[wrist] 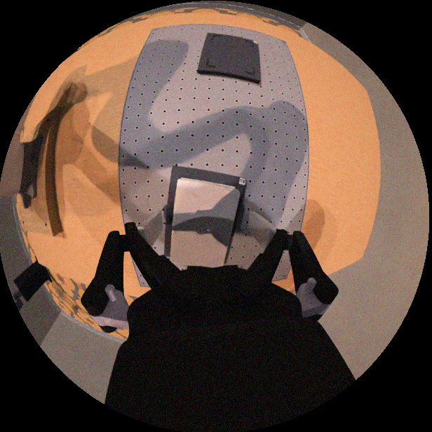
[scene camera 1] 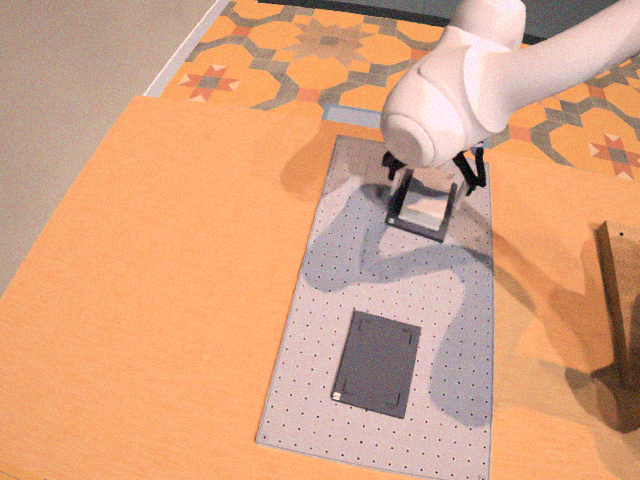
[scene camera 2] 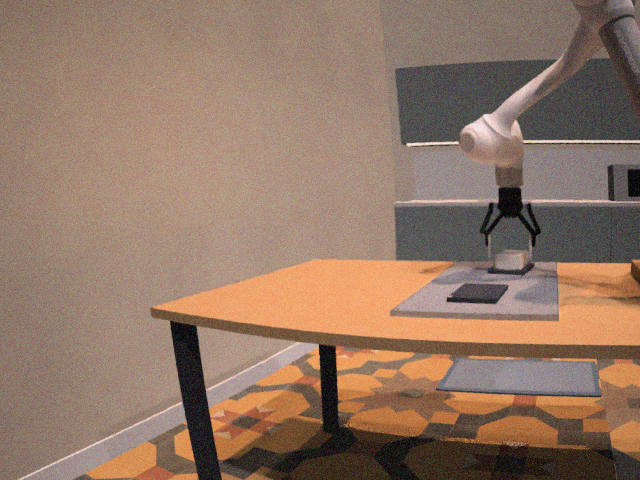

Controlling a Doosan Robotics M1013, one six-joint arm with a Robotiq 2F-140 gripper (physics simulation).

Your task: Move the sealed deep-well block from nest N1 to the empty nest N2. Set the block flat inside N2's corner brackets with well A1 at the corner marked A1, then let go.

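Note:
The pale sealed block lies in the dark nest N1 at the far end of the pegboard. N1's small white corner label shows. The dark nest N2 is empty, with thin corner brackets and a white label at its near left corner in scene camera 1. My gripper is open and points down, its light finger pads apart on both sides of the block. The block's well A1 cannot be made out.
The perforated board carries both nests on the orange table. A brown wooden object stands beside the board, at the right in scene camera 1. Arm shadows cross the board.

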